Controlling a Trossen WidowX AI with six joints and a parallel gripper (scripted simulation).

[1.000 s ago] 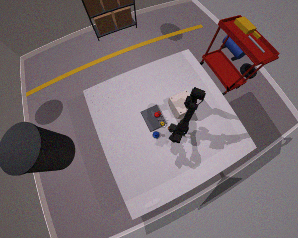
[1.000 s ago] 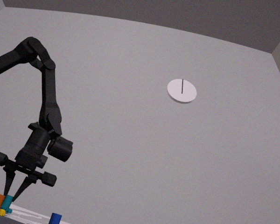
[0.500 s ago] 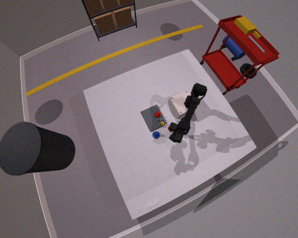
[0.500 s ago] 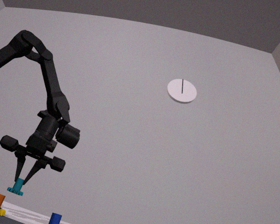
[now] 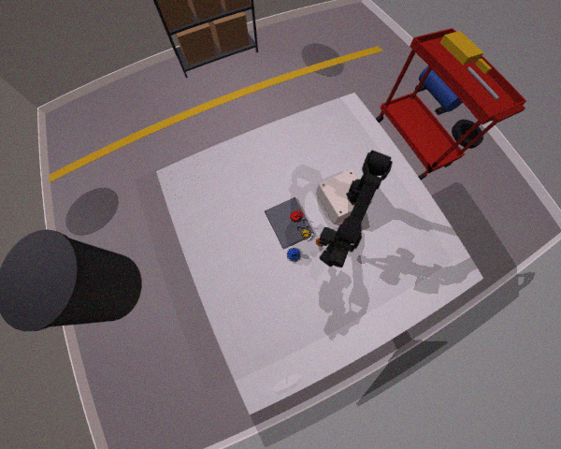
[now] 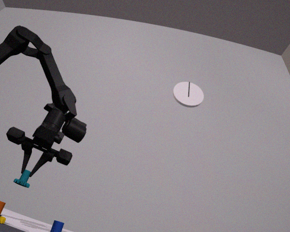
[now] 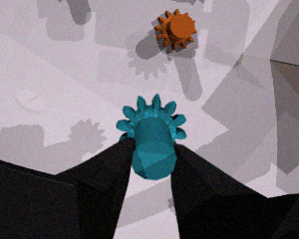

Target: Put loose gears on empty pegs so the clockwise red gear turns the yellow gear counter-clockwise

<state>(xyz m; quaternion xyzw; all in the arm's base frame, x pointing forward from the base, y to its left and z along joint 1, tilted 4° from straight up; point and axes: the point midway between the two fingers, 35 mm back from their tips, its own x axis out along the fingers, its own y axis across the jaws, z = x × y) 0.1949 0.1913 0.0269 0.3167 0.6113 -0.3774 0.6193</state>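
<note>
Right now the red gear is 23 cm to the right of my gripper tip, 10 cm below it and 9 cm ahead of it. Also, from my gripper tip: yellow gear 13 cm to the right, 10 cm below, 7 cm ahead; then teal gear 1 cm below; then orange gear 10 cm below, 7 cm to the right, 2 cm ahead.
</note>
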